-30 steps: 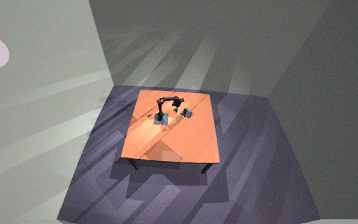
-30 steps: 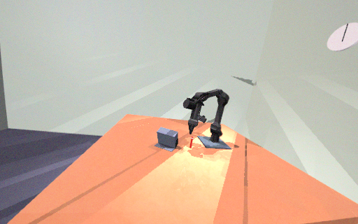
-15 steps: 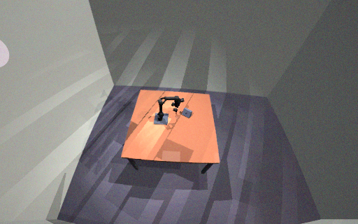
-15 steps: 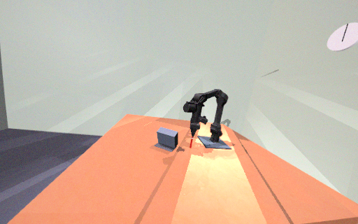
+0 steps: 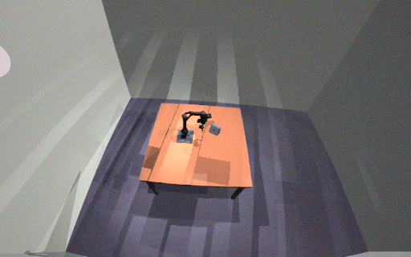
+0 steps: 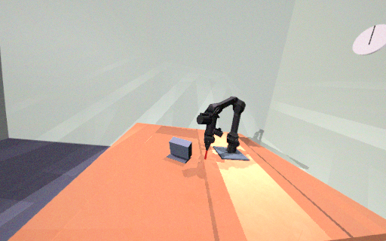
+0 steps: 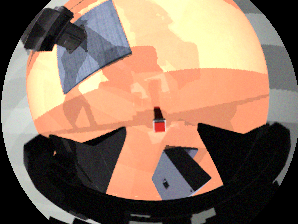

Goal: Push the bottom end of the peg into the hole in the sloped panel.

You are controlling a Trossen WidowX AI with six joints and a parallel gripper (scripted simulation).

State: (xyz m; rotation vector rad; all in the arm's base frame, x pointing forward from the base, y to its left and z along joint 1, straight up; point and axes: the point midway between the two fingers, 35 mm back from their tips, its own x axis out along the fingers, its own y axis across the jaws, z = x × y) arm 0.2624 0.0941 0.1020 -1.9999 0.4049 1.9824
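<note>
My gripper tip is now 2 cm above the red peg. Also, from my gripper tip: panel: 16 cm ahead, 3 cm to the right, 2 cm below.
</note>
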